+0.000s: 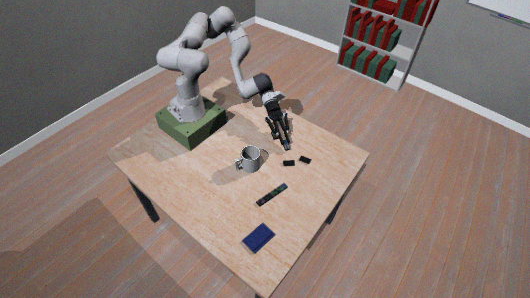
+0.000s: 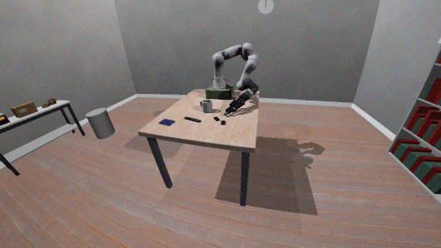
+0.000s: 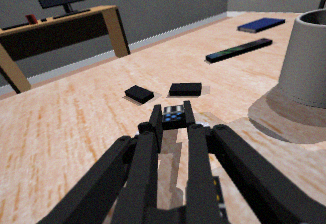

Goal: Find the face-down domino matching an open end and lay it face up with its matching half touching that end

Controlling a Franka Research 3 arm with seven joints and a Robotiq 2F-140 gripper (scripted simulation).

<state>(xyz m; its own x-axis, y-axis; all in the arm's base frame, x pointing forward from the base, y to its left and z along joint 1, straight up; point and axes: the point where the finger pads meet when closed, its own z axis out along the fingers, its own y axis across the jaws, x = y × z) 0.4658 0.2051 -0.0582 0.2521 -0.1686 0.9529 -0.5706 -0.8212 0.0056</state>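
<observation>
My gripper is now 30 mm short of the black domino, 20 mm to the left of it and 20 mm above it. Round my hand: blue book (510 mm to the right, 220 mm ahead, 40 mm below); grey mug (230 mm to the right, 50 mm behind).
</observation>
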